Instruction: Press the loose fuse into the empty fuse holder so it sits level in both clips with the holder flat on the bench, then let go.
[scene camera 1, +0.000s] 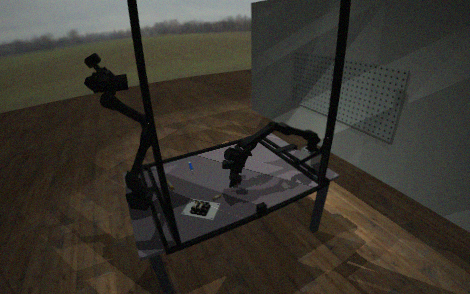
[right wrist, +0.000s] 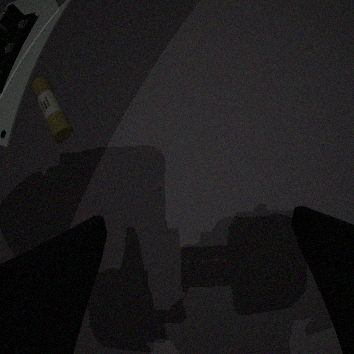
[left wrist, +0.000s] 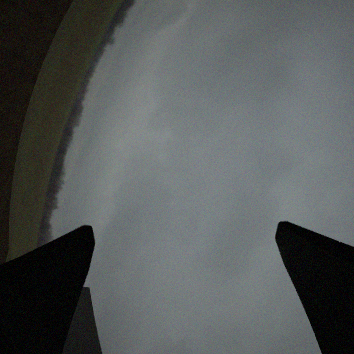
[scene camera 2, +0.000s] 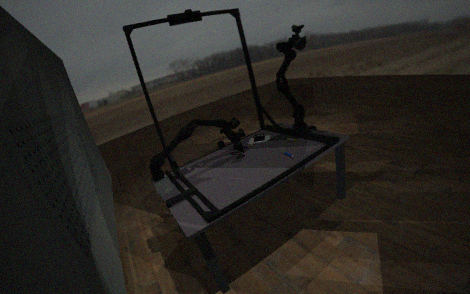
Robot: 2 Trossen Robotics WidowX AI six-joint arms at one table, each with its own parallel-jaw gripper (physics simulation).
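Places are measured from the left arm's base along level axes (x left, y ahead, z down), in millimetres.
Pixels of known places: left gripper, fingertip midpoint: [scene camera 1: 102, 63] [left wrist: 187, 235] [scene camera 2: 304, 30]; right gripper, fingertip midpoint: [scene camera 1: 229, 182] [right wrist: 201, 222] [scene camera 2: 243, 149]; left arm's base at its link origin: [scene camera 1: 140, 196] [scene camera 2: 299, 124]; right arm's base at its link origin: [scene camera 1: 311, 148] [scene camera 2: 159, 178].
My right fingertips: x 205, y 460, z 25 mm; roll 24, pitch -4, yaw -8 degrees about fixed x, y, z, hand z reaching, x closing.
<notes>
For each thing: its top centre in the pictures, then the offset to it from my right fingertips. "pt": a spot on its surface instead.
- yellow fuse with a white label band, top centre: [right wrist: 43, 103] [scene camera 1: 216, 196] dx -106, dy -59, dz +14 mm
- black fuse holder at a spot on its surface: [scene camera 1: 200, 207] pt dx -225, dy -118, dz -5 mm
- second yellow piece at its top centre: [scene camera 1: 169, 183] dx -35, dy -356, dz +7 mm
- small blue object at its top centre: [scene camera 2: 286, 152] [scene camera 1: 191, 167] dx +166, dy -282, dz +14 mm
A yellow fuse with a white label band [scene camera 1: 217, 197] [right wrist: 52, 109] lies loose on the table beside a white plate [scene camera 1: 210, 216] [right wrist: 15, 105]. A black fuse holder [scene camera 1: 200, 207] [scene camera 2: 259, 137] sits on that plate. Scene camera 1 shows something pale in the holder, too small to make out. My right gripper [scene camera 1: 234, 186] [right wrist: 201, 222] is open and empty, pointing down near the table, to the right of the fuse in scene camera 1. My left gripper [left wrist: 187, 235] is open and empty, raised high, with sky between its fingers.
A second yellow piece [scene camera 1: 171, 187] lies near the left arm's base. A small blue object [scene camera 1: 190, 166] [scene camera 2: 289, 155] lies farther across the table. Dark frame posts [scene camera 1: 340, 75] rise at the table's edges. A small black block [scene camera 1: 261, 207] is on the near rail.
</notes>
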